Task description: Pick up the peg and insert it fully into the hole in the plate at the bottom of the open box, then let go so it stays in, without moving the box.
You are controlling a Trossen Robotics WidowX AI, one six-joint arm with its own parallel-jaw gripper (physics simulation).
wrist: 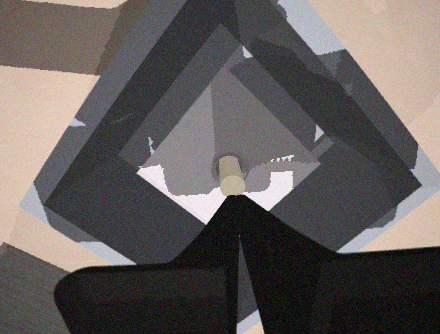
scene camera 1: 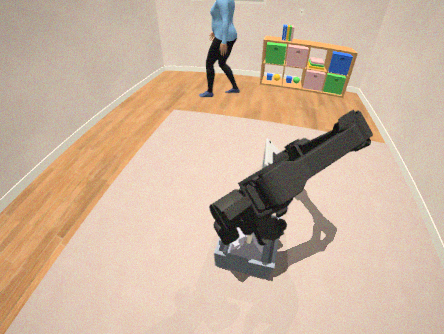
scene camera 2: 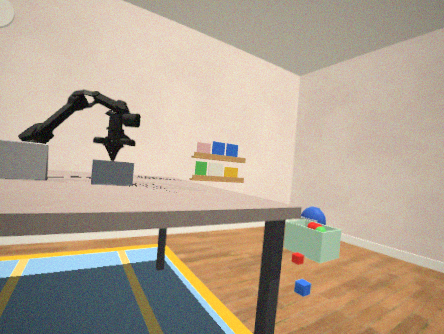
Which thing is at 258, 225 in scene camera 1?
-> My gripper.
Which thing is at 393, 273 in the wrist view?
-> My gripper.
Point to a blue-grey box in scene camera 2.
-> At 104, 172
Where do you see a blue-grey box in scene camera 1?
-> At 263, 268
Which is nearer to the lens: the blue-grey box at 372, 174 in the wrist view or the pale peg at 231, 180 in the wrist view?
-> The pale peg.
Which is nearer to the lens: the blue-grey box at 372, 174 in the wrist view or the plate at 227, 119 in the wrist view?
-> The plate.
